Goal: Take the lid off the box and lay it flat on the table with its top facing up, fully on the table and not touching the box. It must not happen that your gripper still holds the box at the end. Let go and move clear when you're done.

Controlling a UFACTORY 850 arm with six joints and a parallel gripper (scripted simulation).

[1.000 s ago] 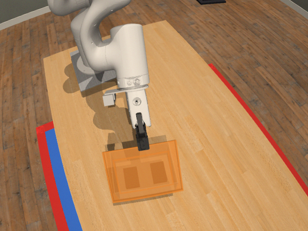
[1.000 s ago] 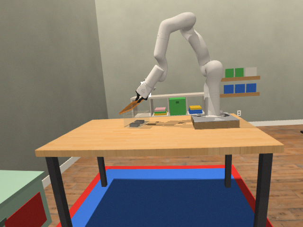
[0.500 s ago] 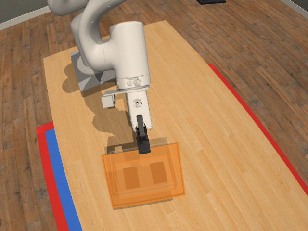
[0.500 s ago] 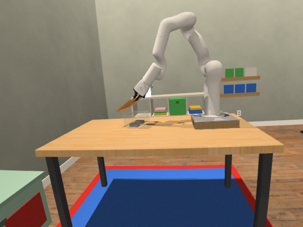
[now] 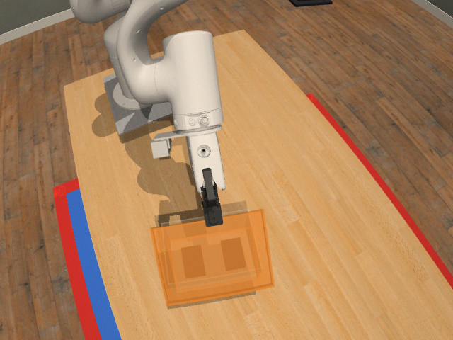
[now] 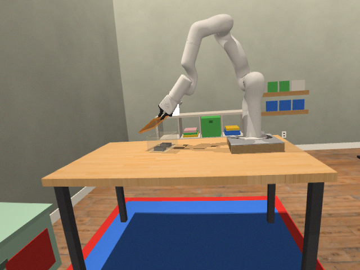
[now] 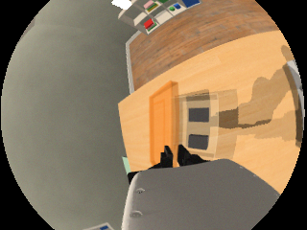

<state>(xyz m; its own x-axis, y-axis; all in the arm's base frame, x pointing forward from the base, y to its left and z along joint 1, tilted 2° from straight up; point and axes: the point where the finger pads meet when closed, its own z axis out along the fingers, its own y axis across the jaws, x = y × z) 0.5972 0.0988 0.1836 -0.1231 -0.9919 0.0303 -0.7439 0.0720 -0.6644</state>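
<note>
Now: hand 70 mm short of the orange lid, 50 mm above it and 20 mm to the left of it. From my hand the other things lie so: clear box 180 mm below, 20 mm to the right, 10 mm ahead.
</note>
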